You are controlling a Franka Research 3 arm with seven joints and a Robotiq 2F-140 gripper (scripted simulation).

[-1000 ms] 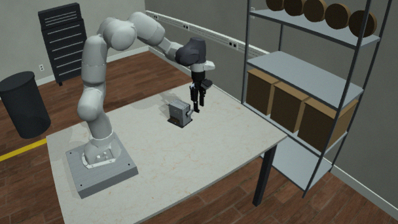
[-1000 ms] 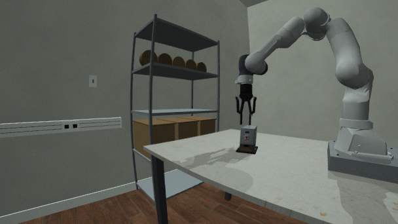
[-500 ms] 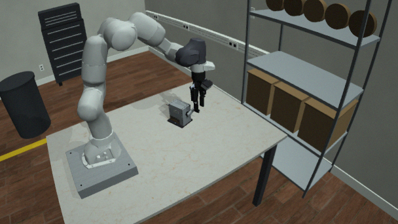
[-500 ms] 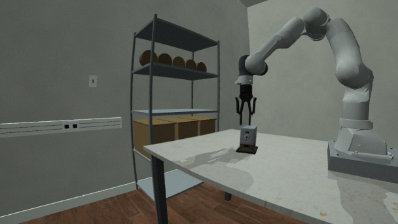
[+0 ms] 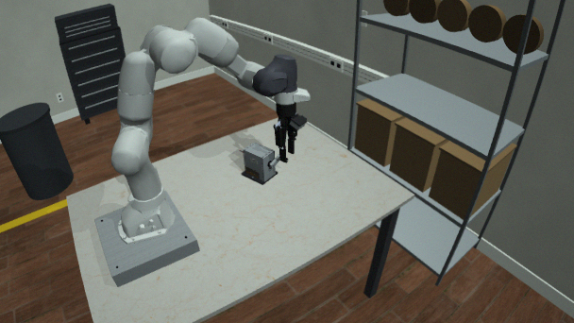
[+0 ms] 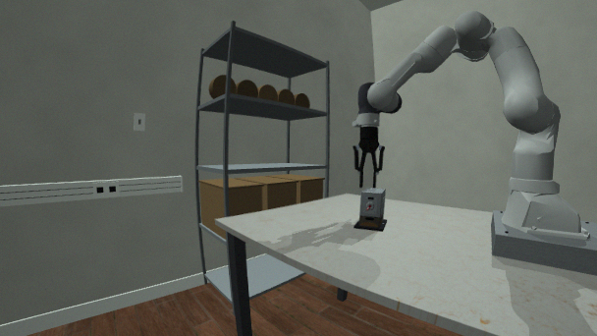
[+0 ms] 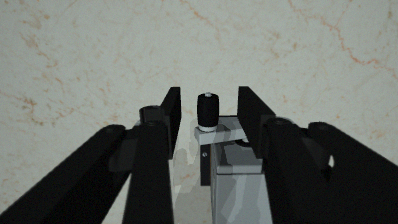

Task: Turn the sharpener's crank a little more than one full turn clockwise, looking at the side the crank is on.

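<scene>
The crank lies 6 cm below my hand, 2 cm to the left of it and 2 cm behind it.
</scene>
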